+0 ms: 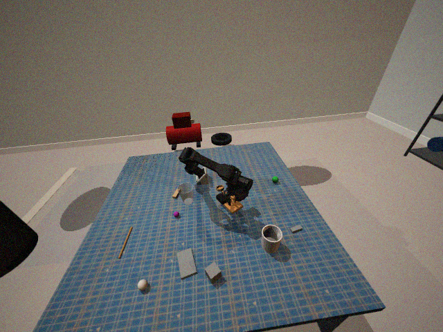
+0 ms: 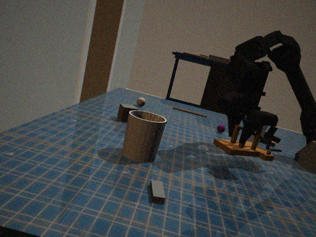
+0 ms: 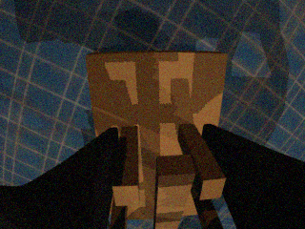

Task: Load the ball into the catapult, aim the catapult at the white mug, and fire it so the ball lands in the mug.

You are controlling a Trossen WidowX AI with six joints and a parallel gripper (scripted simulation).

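Now: gripper tip 33 cm to the left of the purple ball, 5 cm above it and 4 cm past it. Also, from my gripper tip: clear glass: 26 cm to the right, 14 cm behind, 3 cm below; white mug: 25 cm ahead, 12 cm to the left, 4 cm below; wooden catapult: 7 cm behind, 2 cm to the right, 2 cm above.
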